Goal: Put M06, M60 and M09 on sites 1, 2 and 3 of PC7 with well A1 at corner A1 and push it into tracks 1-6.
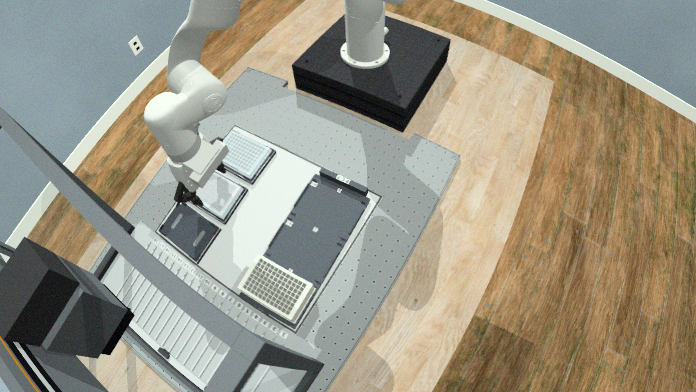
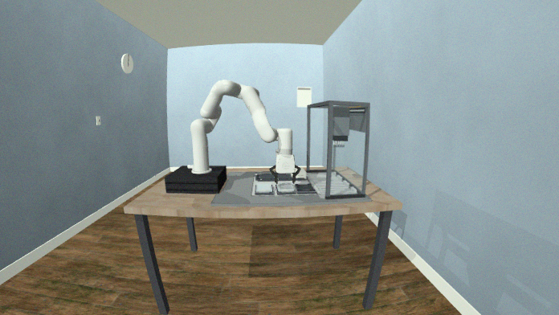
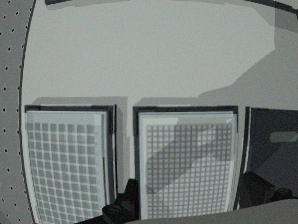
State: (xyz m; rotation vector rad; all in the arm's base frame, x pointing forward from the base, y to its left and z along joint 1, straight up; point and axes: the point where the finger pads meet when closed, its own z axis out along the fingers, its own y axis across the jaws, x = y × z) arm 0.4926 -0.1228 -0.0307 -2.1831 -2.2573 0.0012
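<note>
The plate nest S2 is 40 mm below my hand. Round my hand: carrier PC7: 260 mm to the left, 30 mm below; then plate nest S1: 110 mm behind, 40 mm below; then plate nest S3: 110 mm ahead, 40 mm below.
</note>
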